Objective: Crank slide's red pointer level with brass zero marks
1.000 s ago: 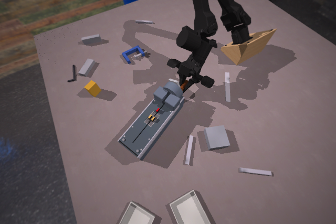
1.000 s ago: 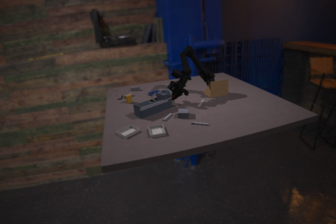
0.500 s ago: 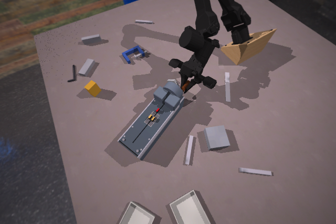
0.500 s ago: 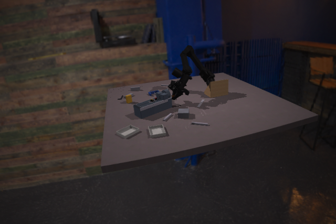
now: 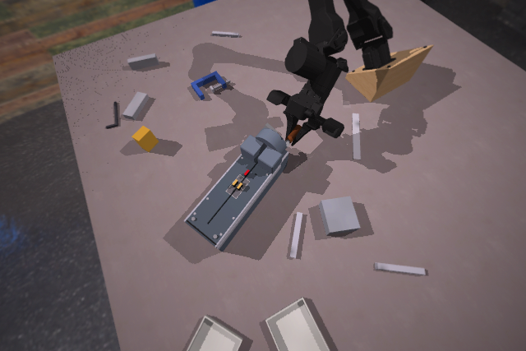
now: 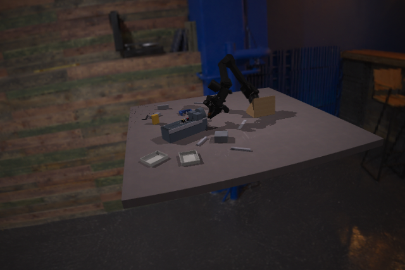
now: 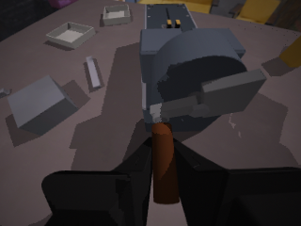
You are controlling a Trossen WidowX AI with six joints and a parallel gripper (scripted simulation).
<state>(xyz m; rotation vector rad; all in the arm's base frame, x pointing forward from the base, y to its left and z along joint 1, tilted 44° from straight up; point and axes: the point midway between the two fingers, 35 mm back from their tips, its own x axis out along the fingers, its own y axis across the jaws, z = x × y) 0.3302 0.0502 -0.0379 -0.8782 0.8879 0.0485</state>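
Now: the red pointer 13 cm ahead of my gripper tip, 3 cm to the left of it and 3 cm above it. Round my gripper tip: grey block: 20 cm to the left, 4 cm below; blue clamp: 33 cm to the right, 7 cm ahead, 5 cm below; brown crank handle: 2 cm behind, 2 cm above, 1 cm to the right.
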